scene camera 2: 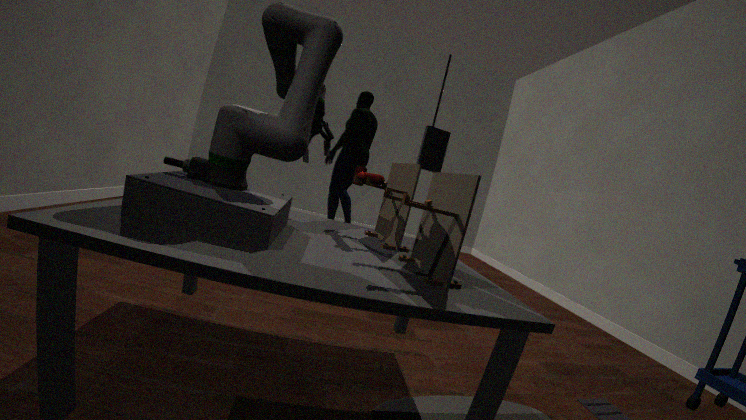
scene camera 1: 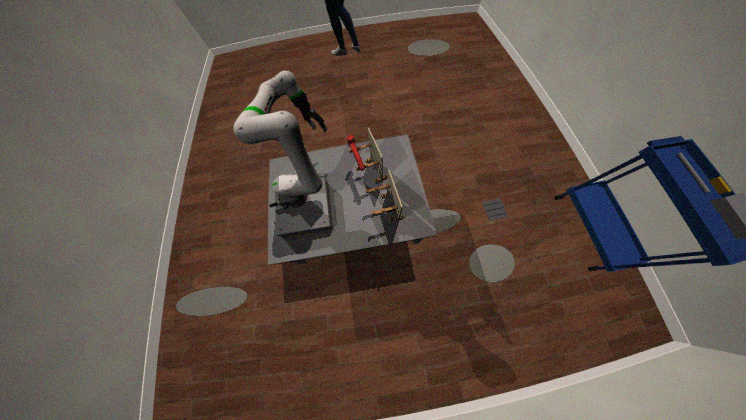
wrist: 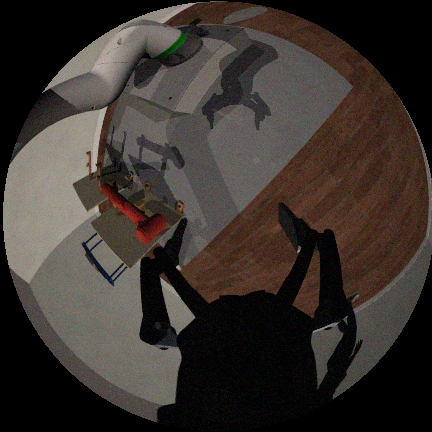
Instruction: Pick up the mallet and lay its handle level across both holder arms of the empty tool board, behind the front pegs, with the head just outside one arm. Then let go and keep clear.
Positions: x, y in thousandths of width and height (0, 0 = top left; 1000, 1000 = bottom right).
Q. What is my gripper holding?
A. Nothing.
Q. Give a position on a red mallet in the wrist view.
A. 344, 527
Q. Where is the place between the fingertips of my gripper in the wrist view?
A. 541, 508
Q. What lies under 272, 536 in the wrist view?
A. A tool board.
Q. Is my gripper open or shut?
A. Open.
